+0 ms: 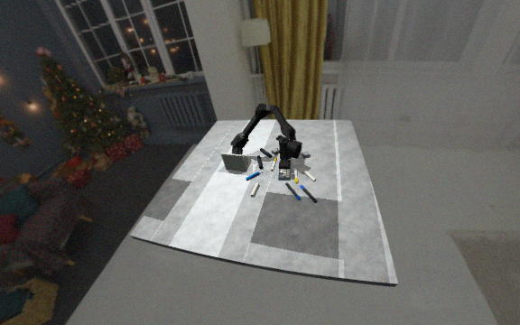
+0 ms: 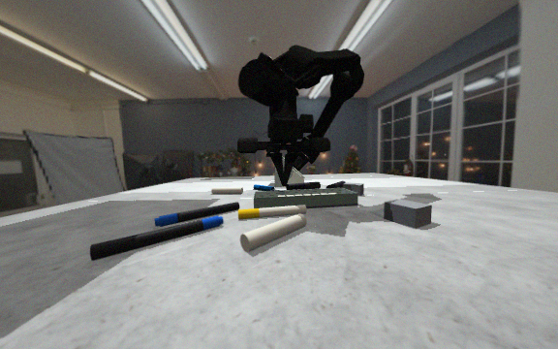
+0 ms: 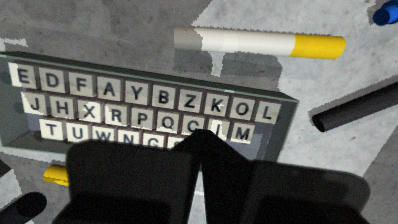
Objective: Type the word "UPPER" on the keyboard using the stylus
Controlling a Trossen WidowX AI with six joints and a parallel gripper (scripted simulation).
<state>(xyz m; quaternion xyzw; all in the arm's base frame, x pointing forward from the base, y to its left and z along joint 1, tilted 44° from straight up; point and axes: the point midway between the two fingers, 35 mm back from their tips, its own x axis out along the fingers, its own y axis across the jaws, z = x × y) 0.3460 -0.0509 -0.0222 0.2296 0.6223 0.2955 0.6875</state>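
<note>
My gripper tip is now 18 cm past the blue stylus, 4 cm to the left of it and 4 cm above it. Also, from my gripper tip: thin metal tip (16 cm behind, 4 cm below, 2 cm to the right); then grey block (19 cm to the left, 11 cm ahead, 3 cm below).
</note>
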